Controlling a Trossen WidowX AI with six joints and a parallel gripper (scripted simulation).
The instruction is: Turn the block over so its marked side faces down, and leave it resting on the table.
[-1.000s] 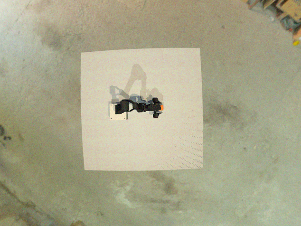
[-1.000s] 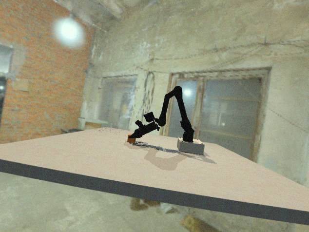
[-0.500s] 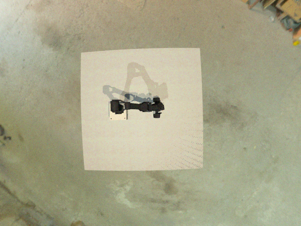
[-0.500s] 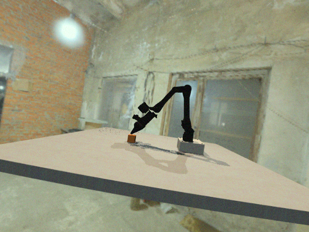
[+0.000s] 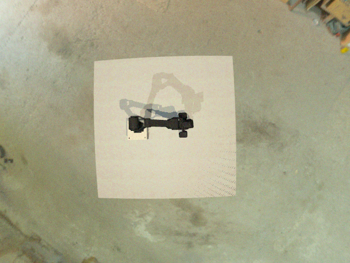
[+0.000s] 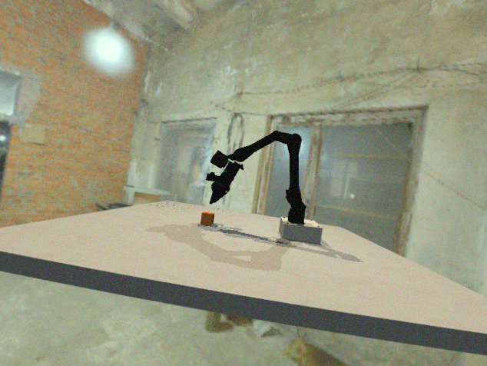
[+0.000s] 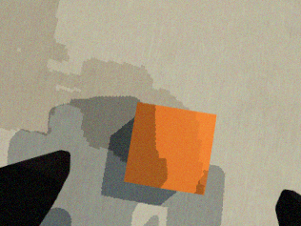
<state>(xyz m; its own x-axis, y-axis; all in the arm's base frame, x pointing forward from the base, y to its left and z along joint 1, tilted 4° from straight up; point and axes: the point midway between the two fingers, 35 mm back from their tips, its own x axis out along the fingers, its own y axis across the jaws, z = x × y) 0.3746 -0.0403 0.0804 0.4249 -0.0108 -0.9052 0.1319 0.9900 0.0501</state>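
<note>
Now: gripper tip 70 mm above the block.
</note>
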